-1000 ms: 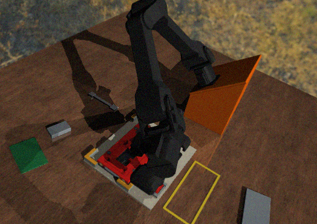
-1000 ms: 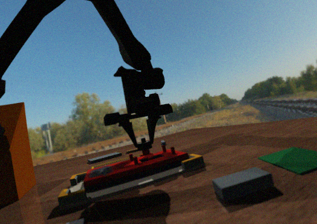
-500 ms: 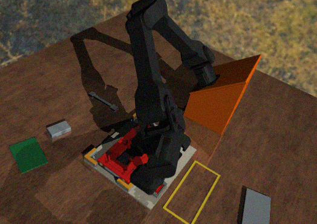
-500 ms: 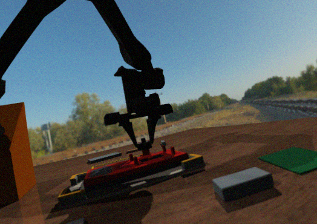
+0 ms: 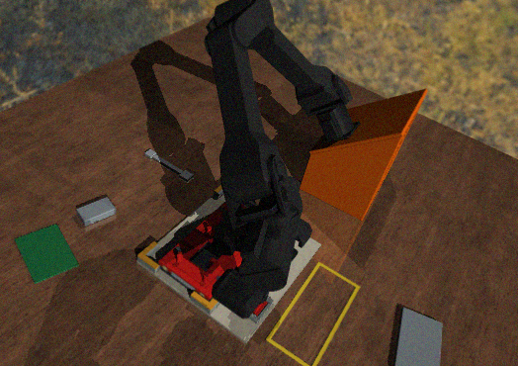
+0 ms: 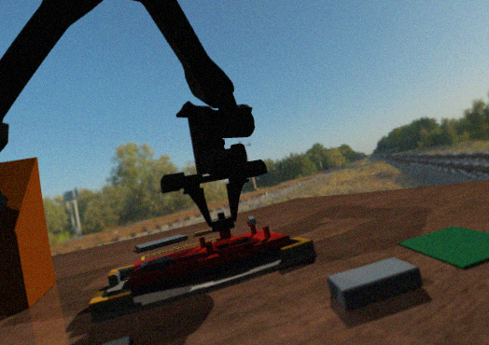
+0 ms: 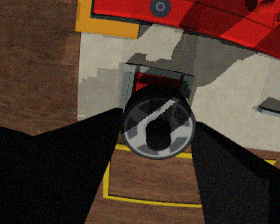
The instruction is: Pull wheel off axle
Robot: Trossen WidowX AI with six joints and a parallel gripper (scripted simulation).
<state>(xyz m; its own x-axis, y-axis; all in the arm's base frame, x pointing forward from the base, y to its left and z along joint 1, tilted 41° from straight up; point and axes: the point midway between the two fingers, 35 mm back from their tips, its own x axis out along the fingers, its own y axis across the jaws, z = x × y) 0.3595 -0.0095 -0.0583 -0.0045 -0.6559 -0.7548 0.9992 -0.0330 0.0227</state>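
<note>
Now: gripper tip 1 cm above the black axle. Round my gripper tip: wheel (right at my gripper tip); then grey block (33 cm to the right, 4 cm below, 2 cm ahead); then green patch (33 cm to the right, 13 cm ahead, 4 cm below).
</note>
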